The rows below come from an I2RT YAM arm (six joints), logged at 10 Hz.
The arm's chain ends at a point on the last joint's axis. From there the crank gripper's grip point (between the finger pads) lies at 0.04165 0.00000 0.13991 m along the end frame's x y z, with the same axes.
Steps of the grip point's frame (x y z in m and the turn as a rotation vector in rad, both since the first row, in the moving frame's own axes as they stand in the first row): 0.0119, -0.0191, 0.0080, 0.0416, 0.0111, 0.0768; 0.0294, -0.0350, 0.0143, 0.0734, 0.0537, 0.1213; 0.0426, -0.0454, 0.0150, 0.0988, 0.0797, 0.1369; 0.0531, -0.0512, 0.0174, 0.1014, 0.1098, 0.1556; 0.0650, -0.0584, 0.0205, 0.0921, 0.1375, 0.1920; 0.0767, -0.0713, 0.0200, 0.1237, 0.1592, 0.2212; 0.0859, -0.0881, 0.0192, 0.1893, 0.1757, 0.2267; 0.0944, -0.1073, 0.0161, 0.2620, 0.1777, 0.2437; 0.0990, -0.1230, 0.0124, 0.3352, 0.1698, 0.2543; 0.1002, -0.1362, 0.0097, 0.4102, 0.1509, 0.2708
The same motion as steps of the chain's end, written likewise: 0.0103, -0.0166, 0.0085, 0.0416, 0.0111, 0.0768; 0.0217, -0.0303, 0.0169, 0.0734, 0.0537, 0.1213; 0.0311, -0.0383, 0.0191, 0.0988, 0.0797, 0.1369; 0.0375, -0.0450, 0.0232, 0.1014, 0.1098, 0.1556; 0.0459, -0.0557, 0.0277, 0.0921, 0.1375, 0.1920; 0.0544, -0.0662, 0.0288, 0.1237, 0.1592, 0.2212; 0.0605, -0.0748, 0.0301, 0.1893, 0.1757, 0.2267; 0.0677, -0.0854, 0.0289, 0.2620, 0.1777, 0.2437; 0.0721, -0.0921, 0.0272, 0.3352, 0.1698, 0.2543; 0.0744, -0.0961, 0.0265, 0.4102, 0.1509, 0.2708
